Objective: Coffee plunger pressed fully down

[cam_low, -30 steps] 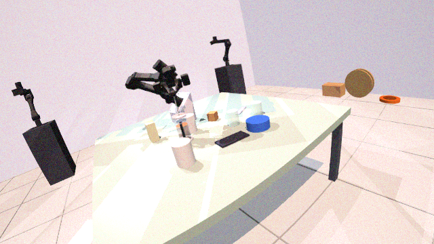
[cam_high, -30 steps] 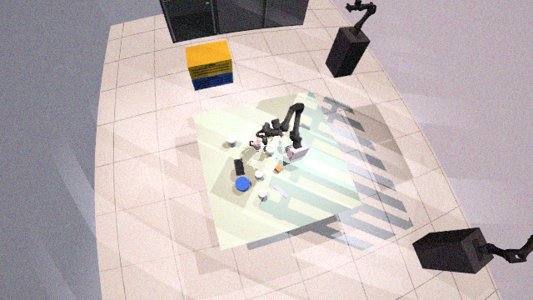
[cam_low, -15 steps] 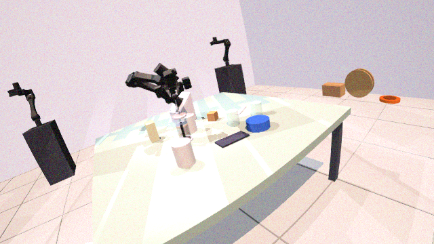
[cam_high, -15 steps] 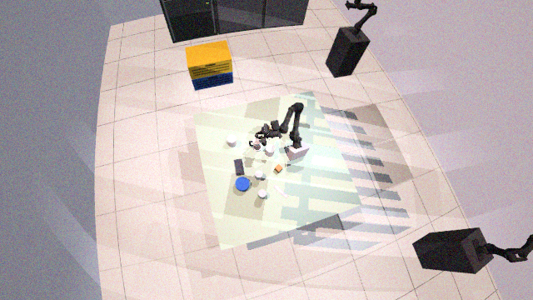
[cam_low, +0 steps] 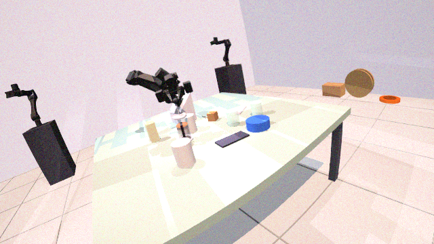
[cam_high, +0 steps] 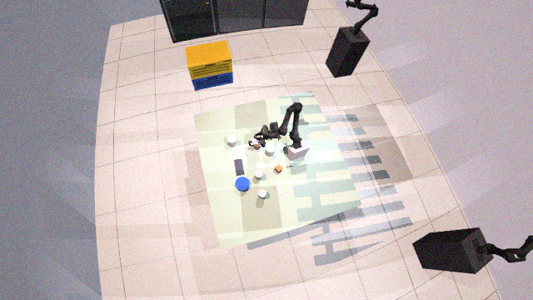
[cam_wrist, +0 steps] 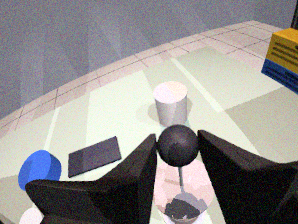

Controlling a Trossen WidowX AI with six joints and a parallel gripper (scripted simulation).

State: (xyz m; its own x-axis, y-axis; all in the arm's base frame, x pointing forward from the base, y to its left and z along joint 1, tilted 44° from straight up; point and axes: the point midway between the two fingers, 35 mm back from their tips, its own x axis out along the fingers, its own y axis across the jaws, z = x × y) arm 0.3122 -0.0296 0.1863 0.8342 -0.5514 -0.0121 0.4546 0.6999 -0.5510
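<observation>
The coffee press lies 11 cm below my gripper tip. From my gripper tip the other things lie so: tan cylinder (23 cm behind, 10 cm to the right, 16 cm below); black slab (18 cm ahead, 15 cm to the left, 21 cm below); orange cube (14 cm behind, 27 cm to the left, 19 cm below).
</observation>
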